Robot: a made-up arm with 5 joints.
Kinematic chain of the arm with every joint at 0, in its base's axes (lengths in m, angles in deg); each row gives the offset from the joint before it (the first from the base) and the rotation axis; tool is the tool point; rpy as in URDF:
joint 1: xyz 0 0 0.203 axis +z
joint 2: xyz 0 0 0 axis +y
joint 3: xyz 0.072 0 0.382 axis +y
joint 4: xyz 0.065 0 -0.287 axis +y
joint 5: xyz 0.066 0 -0.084 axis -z
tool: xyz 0 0 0 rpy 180 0 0
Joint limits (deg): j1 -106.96..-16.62 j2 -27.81..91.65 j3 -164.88..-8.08 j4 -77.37..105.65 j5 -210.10..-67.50
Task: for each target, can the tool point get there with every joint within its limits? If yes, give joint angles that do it. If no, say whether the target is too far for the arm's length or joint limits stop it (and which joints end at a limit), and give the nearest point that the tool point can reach.
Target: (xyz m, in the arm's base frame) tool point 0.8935 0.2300 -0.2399
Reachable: no: too far | nearest point 0.6529 -0.1949 -0.1444 | short by 0.498 m
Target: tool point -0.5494 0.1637 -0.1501
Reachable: no: joint limits stop it (at a limit: joint 1, joint 2) | nearest point -0.0158 -0.0516 -0.1140 | short by 0.577 m
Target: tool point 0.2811 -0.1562 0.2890
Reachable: yes | joints -29.06 -1.82 -31.79 44.64 -99.76
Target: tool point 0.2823 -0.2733 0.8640
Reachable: yes | joints -44.07 6.94 -132.97 33.89 -82.85
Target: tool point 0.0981 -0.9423 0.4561
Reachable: no: too far | nearest point 0.0790 -0.7590 0.4069 | short by 0.191 m
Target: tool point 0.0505 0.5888 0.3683
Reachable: no: joint limits stop it (at a limit: joint 2, joint 3, joint 4) | nearest point 0.0278 0.3237 0.7741 | short by 0.485 m
